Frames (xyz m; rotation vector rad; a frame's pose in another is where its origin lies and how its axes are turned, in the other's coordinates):
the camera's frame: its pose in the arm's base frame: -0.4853 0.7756 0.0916 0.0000 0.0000 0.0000
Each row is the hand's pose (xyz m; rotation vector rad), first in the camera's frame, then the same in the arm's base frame.
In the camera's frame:
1: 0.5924 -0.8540 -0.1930 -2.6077 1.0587 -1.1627
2: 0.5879 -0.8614 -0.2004 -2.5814 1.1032 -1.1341
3: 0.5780 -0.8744 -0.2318 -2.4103 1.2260 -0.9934
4: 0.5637 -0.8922 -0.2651 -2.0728 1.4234 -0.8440
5: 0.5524 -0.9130 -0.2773 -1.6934 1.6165 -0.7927
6: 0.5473 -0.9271 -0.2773 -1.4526 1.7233 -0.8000
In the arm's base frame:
1: 0.1071 -0.0784 -0.1014 -2.6077 1.0587 -1.1627
2: 0.1026 -0.0858 -0.1088 -2.5814 1.1032 -1.1341
3: 0.0927 -0.0988 -0.1402 -2.4103 1.2260 -0.9934
4: 0.0784 -0.1166 -0.1735 -2.0728 1.4234 -0.8440
5: 0.0671 -0.1374 -0.1857 -1.6934 1.6165 -0.7927
6: 0.0620 -0.1515 -0.1857 -1.4526 1.7233 -0.8000

